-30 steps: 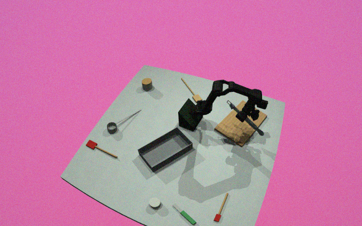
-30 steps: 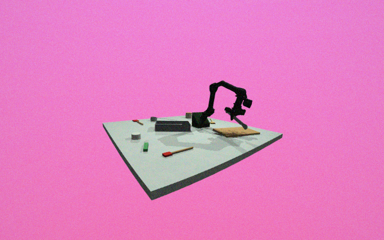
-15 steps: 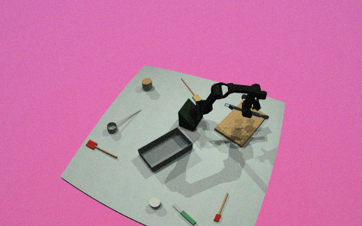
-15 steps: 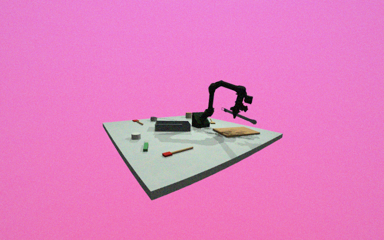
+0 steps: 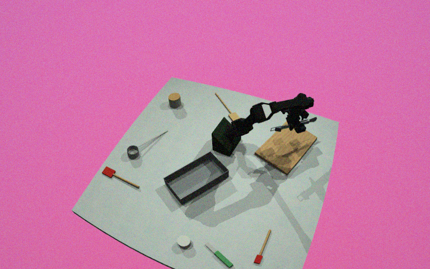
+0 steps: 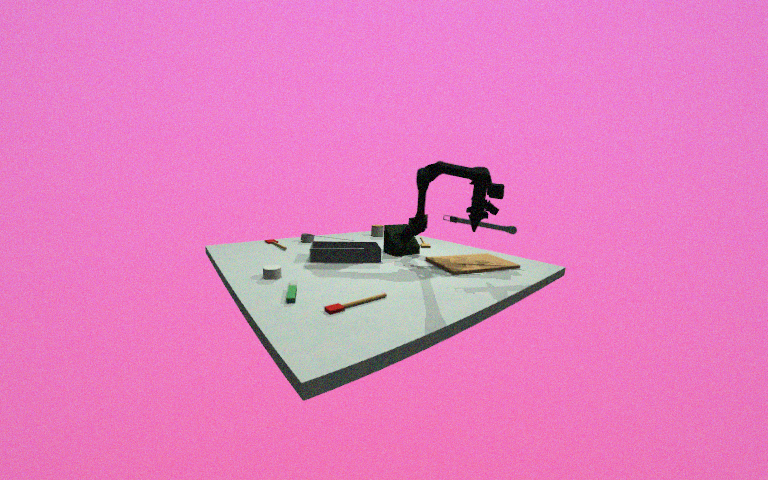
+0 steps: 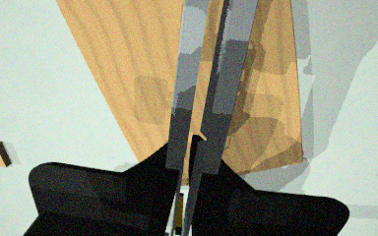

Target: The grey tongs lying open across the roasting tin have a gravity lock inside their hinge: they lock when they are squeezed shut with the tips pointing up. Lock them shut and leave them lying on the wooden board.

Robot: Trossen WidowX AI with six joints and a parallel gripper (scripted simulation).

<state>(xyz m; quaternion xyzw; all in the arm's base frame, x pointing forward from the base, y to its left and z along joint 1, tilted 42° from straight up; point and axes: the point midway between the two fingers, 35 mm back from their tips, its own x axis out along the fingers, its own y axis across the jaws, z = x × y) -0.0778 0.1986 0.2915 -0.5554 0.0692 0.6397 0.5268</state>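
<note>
Now: the wooden board 14 cm below my gripper tip and 1 cm behind it. The rest, counted from my gripper tip: green-handled tool: 76 cm ahead, 17 cm to the right, 14 cm below; white puck: 76 cm ahead, 34 cm to the right, 13 cm below; roasting tin: 42 cm to the right, 38 cm ahead, 12 cm below.
</note>
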